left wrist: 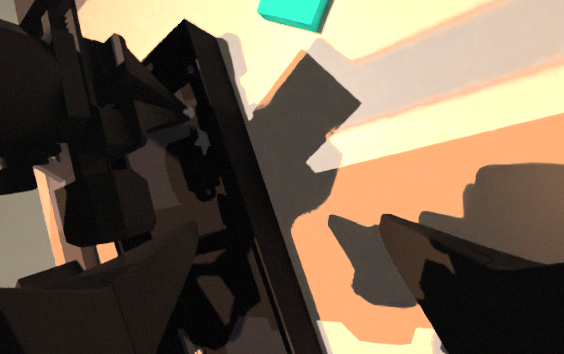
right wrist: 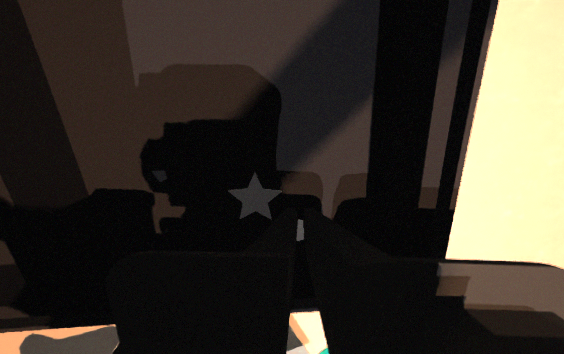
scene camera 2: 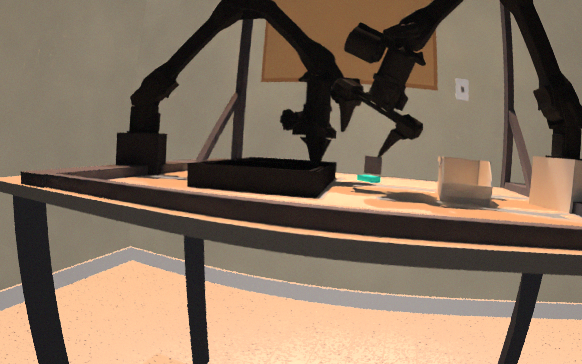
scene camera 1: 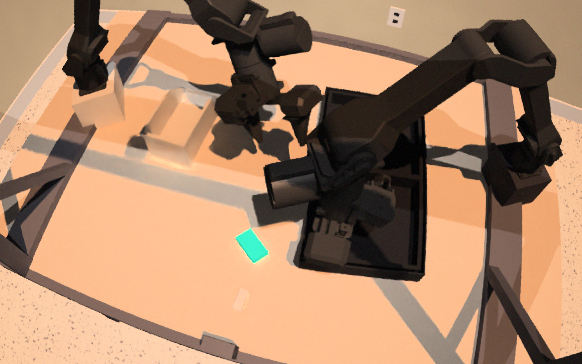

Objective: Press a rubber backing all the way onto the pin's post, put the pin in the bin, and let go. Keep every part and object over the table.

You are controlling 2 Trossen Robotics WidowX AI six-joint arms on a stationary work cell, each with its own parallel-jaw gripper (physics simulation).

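Places are measured from the left arm's base along level axes (x up, y back, z right), in metres.
Pixels of known places: left gripper, fingertip midpoint: (left wrist: 289, 226) (scene camera 2: 360, 143) (scene camera 1: 281, 143); right gripper, fingertip midpoint: (left wrist: 185, 115) (right wrist: 299, 216) (scene camera 1: 332, 231); left arm's base at its link origin: (scene camera 1: 93, 82); right arm's base at its link origin: (scene camera 1: 524, 163).
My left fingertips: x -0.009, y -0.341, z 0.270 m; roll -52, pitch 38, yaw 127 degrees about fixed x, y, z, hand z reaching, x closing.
For each thing: its middle in the pictures, then the offset to it from my left fingertips. "*": a spot on its surface instead.
- grey star-shaped pin at the middle of its body: (right wrist: 257, 201) (left wrist: 200, 138) dx -0.076, dy -0.058, dz +0.131 m
- black tray at the middle of its body: (right wrist: 11, 106) (left wrist: 187, 245) (scene camera 1: 371, 175) (scene camera 2: 276, 171) dx -0.067, dy -0.150, dz +0.065 m
- small light-grey piece at the middle of its body: (right wrist: 298, 231) (left wrist: 187, 112) dx -0.059, dy -0.039, dz +0.146 m
- cream open bin at the middle of its body: (scene camera 2: 462, 179) (scene camera 1: 183, 119) dx -0.050, dy +0.157, dz -0.146 m
- teal block at the middle of its body: (scene camera 1: 251, 245) (scene camera 2: 368, 178) dx -0.079, dy +0.088, dz +0.131 m
- small pale block at the middle of its body: (scene camera 1: 240, 299) dx -0.082, dy +0.131, dz +0.219 m
- small grey patch at a spot on its surface: (right wrist: 159, 175) * dx -0.081, dy -0.095, dz +0.091 m
A grey star-shaped pin (left wrist: 202, 141) (right wrist: 255, 196) lies in the black tray (scene camera 1: 360, 273) (scene camera 2: 250, 178) (left wrist: 247, 160) (right wrist: 407, 100); its post does not show. My right gripper (scene camera 2: 316, 161) (left wrist: 185, 115) (right wrist: 299, 216) is low over the tray beside the star, shut on a small light-grey piece (right wrist: 300, 230), which looks like a rubber backing. In scene camera 1 its fingers are hidden by the arm. My left gripper (scene camera 1: 280, 139) (scene camera 2: 362, 143) (left wrist: 289, 226) is open and empty above the table, between the tray and the cream open bin (scene camera 1: 170, 150) (scene camera 2: 465, 193).
A teal block (scene camera 1: 251, 245) (scene camera 2: 368, 178) (left wrist: 295, 12) lies beside the tray. A small pale block (scene camera 1: 241, 300) lies nearer the front table edge in scene camera 1. The two arms are close together over the tray's side. A small grey patch (right wrist: 159, 175) in the tray is unclear.
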